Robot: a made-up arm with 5 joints.
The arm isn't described. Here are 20 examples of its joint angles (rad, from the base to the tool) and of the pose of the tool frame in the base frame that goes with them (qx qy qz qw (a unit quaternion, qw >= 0); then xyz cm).
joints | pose
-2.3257 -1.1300 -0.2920 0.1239 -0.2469 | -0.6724 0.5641 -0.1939 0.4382 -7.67 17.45 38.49
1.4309 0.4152 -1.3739 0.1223 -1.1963 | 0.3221 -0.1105 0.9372 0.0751 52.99 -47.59 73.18
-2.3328 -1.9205 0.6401 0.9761 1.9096 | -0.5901 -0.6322 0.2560 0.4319 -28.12 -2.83 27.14
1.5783 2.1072 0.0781 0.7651 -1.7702 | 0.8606 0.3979 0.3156 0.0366 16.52 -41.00 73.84
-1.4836 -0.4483 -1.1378 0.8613 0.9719 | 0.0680 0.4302 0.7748 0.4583 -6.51 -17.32 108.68
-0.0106 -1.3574 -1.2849 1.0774 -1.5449 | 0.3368 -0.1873 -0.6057 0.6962 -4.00 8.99 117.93
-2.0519 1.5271 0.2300 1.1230 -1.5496 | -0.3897 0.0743 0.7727 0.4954 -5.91 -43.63 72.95
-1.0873 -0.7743 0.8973 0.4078 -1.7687 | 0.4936 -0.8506 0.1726 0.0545 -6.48 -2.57 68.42
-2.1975 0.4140 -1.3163 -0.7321 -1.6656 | 0.8146 0.0842 0.5124 0.2586 -11.47 -55.42 33.27
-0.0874 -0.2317 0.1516 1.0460 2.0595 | 0.6256 0.1539 -0.0492 0.7632 9.53 -46.96 108.42
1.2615 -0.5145 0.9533 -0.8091 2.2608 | 0.0975 0.9571 0.1546 0.2250 36.82 -9.55 61.78
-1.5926 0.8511 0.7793 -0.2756 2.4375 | 0.6424 -0.1881 0.2020 0.7149 -18.98 -47.89 70.50
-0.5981 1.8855 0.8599 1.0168 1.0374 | 0.8590 0.1617 -0.3226 0.3632 -38.21 -55.37 62.86
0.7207 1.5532 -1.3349 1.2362 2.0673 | -0.7088 0.2878 0.5992 0.2361 -27.68 -24.92 94.05
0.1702 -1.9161 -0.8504 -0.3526 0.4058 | 0.4473 -0.4810 -0.3827 0.6497 -32.16 3.13 108.74
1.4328 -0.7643 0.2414 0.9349 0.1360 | -0.2786 -0.8308 -0.4301 0.2172 44.82 3.78 42.93
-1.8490 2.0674 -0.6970 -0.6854 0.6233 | -0.1991 -0.4051 0.8590 0.2417 -15.88 -56.76 57.59
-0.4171 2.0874 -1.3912 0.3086 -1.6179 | -0.3367 -0.1584 0.6063 0.7028 -45.06 -44.00 85.57
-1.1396 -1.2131 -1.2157 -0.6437 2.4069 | -0.0895 0.7261 0.5289 0.4302 -19.82 1.99 96.20
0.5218 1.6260 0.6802 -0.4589 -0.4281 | -0.6053 -0.4774 -0.6169 0.1585 19.16 -17.41 64.73
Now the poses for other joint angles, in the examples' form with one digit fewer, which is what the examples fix.
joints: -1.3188 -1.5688 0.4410 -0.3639 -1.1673
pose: 0.410 -0.708 0.507 0.273 -11.8 -19.4 46.8
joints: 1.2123 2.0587 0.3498 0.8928 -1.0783
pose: 0.917 0.397 0.034 0.022 -5.7 -46.2 76.5
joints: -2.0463 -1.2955 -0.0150 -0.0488 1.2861
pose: -0.561 0.163 0.087 0.807 -27.3 18.5 62.0
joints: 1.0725 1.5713 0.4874 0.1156 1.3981
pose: 0.661 0.468 -0.576 0.108 -4.9 -57.0 84.0
